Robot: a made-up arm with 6 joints. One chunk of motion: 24 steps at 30 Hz.
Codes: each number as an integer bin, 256 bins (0 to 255) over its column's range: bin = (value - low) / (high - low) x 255, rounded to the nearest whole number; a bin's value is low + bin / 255 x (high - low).
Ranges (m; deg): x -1..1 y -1..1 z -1..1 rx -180..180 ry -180..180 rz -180..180
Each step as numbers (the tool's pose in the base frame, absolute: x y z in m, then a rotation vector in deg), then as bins.
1 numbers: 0.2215 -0.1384 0.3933 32.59 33.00 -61.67
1 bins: 156 110 178 151 151 84
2 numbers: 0.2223 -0.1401 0.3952 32.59 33.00 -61.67
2 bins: 156 110 178 151 151 84
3 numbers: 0.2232 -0.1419 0.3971 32.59 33.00 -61.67
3 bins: 156 109 178 151 151 84
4 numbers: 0.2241 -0.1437 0.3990 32.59 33.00 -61.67
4 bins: 156 109 178 151 151 84
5 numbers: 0.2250 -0.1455 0.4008 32.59 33.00 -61.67
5 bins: 156 109 179 151 151 84
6 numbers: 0.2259 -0.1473 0.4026 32.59 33.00 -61.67
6 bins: 156 109 179 151 151 84
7 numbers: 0.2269 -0.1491 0.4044 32.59 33.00 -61.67
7 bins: 156 108 179 151 151 84
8 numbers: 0.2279 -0.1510 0.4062 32.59 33.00 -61.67
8 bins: 157 108 179 151 151 84
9 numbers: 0.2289 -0.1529 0.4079 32.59 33.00 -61.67
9 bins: 157 108 180 151 151 84
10 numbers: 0.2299 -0.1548 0.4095 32.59 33.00 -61.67
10 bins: 157 108 180 151 151 84
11 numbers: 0.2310 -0.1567 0.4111 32.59 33.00 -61.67
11 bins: 157 108 180 151 151 84
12 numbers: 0.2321 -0.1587 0.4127 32.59 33.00 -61.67
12 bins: 157 107 180 151 151 84
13 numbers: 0.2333 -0.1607 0.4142 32.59 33.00 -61.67
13 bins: 157 107 180 151 151 84
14 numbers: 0.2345 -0.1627 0.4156 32.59 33.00 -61.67
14 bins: 157 107 180 151 151 84
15 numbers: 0.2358 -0.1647 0.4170 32.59 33.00 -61.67
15 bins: 158 107 181 151 151 84
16 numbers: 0.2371 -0.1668 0.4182 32.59 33.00 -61.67
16 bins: 158 106 181 151 151 84
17 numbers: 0.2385 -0.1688 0.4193 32.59 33.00 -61.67
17 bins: 158 106 181 151 151 84
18 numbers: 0.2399 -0.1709 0.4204 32.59 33.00 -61.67
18 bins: 158 106 181 151 151 84
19 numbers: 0.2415 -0.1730 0.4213 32.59 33.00 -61.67
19 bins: 158 105 181 151 151 84
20 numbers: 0.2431 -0.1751 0.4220 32.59 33.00 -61.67
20 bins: 158 105 181 151 151 84
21 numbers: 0.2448 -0.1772 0.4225 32.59 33.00 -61.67
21 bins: 159 105 181 151 151 84
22 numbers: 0.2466 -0.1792 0.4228 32.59 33.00 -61.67
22 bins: 159 105 181 151 151 84
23 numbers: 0.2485 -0.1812 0.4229 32.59 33.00 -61.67
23 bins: 159 104 181 151 151 84
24 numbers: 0.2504 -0.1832 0.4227 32.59 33.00 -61.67
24 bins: 159 104 181 151 151 84
